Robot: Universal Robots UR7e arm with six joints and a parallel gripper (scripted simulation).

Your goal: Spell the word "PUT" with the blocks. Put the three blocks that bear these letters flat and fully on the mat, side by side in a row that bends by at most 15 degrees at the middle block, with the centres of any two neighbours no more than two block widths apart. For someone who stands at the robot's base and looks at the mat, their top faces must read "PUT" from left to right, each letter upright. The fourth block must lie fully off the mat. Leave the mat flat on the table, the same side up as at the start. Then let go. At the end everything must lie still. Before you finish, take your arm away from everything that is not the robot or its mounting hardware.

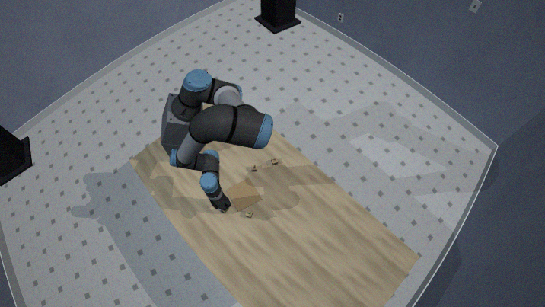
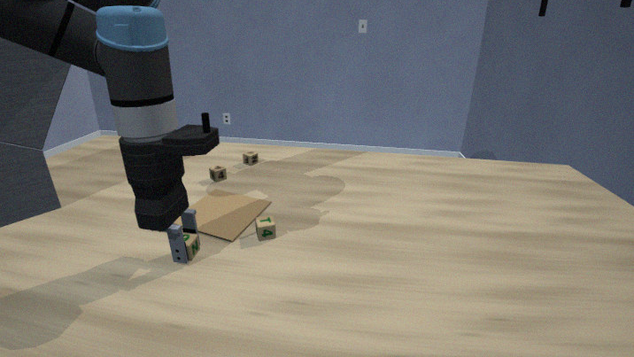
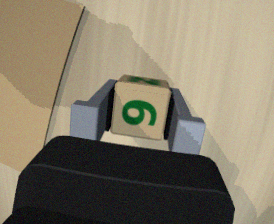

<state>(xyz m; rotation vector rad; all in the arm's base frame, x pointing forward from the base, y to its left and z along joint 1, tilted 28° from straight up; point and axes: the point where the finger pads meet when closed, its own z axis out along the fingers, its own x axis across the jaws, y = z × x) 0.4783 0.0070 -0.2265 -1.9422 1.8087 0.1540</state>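
My hand is right at the O block. Round my hand: tan mat: 1 cm behind, 13 cm to the left, 2 cm below; then P block: 10 cm behind, 26 cm to the left, 1 cm below; then T block: 10 cm ahead, 9 cm to the left, 1 cm below.
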